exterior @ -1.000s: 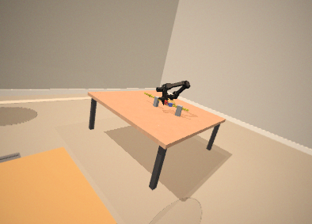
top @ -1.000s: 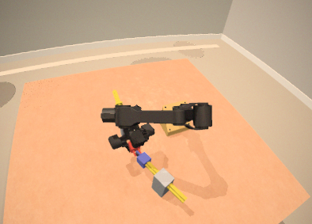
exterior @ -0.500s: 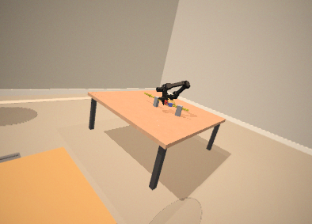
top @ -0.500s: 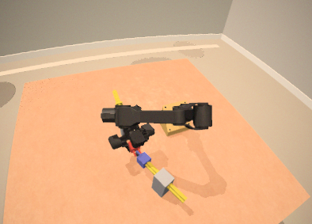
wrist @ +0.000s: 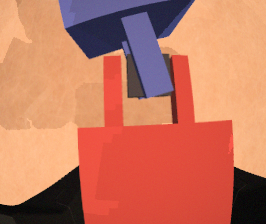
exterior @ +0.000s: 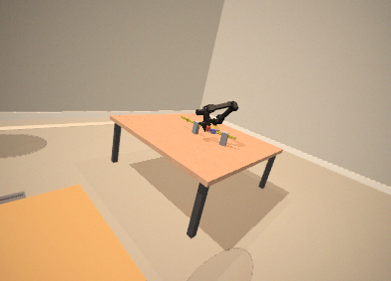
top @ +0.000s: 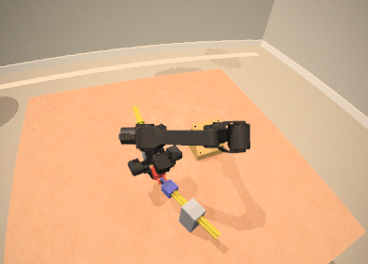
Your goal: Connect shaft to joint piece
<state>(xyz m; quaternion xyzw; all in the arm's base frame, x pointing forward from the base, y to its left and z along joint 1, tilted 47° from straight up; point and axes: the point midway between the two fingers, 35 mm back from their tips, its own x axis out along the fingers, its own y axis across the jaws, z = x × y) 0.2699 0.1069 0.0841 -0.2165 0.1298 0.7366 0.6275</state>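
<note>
My gripper tip is 4 cm below the red joint piece and 1 cm to the right of it.
</note>
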